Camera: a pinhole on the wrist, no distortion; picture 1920 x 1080 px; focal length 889.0 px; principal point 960.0 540.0 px. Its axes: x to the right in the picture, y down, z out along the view. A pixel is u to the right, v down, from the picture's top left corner.
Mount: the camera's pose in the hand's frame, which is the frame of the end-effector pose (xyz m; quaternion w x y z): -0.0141 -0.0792 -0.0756 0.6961 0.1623 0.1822 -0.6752
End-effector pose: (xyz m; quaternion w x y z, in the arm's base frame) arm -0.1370 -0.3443 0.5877 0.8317 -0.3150 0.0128 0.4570
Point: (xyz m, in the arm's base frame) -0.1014 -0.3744 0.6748
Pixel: 518.6 396.3
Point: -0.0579 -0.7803 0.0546
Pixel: behind the camera
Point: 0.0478 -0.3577 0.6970
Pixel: 1305.9 947.7
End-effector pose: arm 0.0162 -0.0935 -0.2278 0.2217 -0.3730 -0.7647 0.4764
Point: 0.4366 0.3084 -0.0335
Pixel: behind the camera
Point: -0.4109 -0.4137 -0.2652
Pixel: 711.7 563.3
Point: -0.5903 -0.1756 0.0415
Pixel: 1209.7 1006.6
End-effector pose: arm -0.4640 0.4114 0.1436 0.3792 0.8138 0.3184 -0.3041
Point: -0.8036 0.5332 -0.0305
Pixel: 1590.7 399.1
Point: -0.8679 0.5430 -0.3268
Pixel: 1447.0 758.4
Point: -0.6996 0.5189 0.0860
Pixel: 1651.4 158.4
